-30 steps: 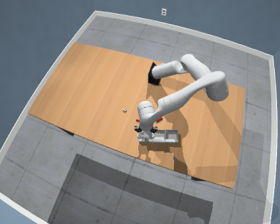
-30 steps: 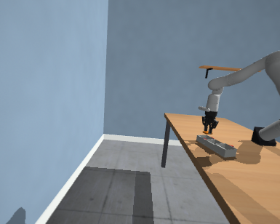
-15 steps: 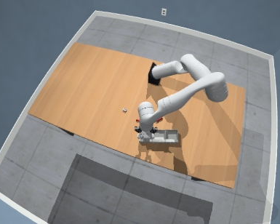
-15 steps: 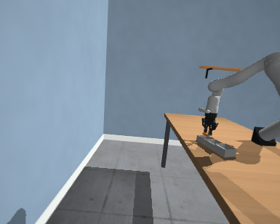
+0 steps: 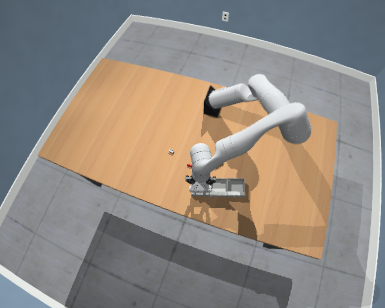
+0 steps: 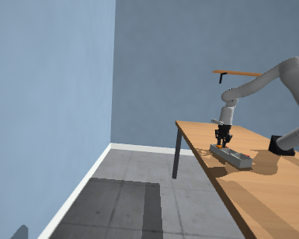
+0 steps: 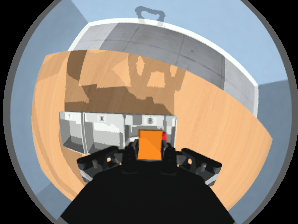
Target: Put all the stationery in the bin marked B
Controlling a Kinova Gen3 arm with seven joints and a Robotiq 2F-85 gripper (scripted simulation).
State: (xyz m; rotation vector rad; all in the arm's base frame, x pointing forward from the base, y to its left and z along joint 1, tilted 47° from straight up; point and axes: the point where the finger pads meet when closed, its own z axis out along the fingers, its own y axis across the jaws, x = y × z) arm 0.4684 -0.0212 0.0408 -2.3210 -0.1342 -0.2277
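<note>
Now: hand 10 mm to the right of the red-and-white item and 40 mm above it. The rest, counted from my hand: small pale piece (150 mm behind, 190 mm to the right, 40 mm below); then orange block (20 mm below); then grey bin row (10 mm behind, 80 mm to the left, 30 mm below).
</note>
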